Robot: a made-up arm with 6 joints. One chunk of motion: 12 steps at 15 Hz.
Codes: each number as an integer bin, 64 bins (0 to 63) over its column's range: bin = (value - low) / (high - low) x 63, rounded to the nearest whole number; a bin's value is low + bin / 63 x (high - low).
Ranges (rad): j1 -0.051..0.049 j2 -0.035..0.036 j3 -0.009..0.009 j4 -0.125..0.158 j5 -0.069..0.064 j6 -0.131..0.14
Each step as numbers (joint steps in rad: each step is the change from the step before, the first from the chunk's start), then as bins.
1 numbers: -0.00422 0.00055 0.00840 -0.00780 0.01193 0.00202
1 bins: 29 32 61 26 38 31
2 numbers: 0.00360 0.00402 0.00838 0.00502 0.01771 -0.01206
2 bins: 34 35 61 29 41 28
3 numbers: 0.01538 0.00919 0.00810 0.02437 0.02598 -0.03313
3 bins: 42 39 60 33 45 23
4 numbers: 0.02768 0.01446 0.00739 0.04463 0.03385 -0.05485
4 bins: 50 44 57 38 49 18
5 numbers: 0.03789 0.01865 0.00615 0.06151 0.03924 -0.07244
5 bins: 56 48 53 42 51 14
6 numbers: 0.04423 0.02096 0.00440 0.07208 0.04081 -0.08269
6 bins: 60 50 47 44 52 11
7 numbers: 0.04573 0.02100 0.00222 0.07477 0.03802 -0.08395
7 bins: 61 50 39 44 51 11
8 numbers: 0.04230 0.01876 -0.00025 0.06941 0.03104 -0.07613
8 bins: 59 48 31 43 47 13
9 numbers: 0.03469 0.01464 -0.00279 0.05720 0.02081 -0.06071
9 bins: 54 44 22 41 43 16
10 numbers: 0.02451 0.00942 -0.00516 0.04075 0.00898 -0.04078
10 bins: 48 39 13 37 37 21
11 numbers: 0.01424 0.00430 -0.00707 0.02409 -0.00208 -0.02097
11 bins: 41 35 7 33 32 26
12 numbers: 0.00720 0.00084 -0.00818 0.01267 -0.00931 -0.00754
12 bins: 37 32 3 31 28 29
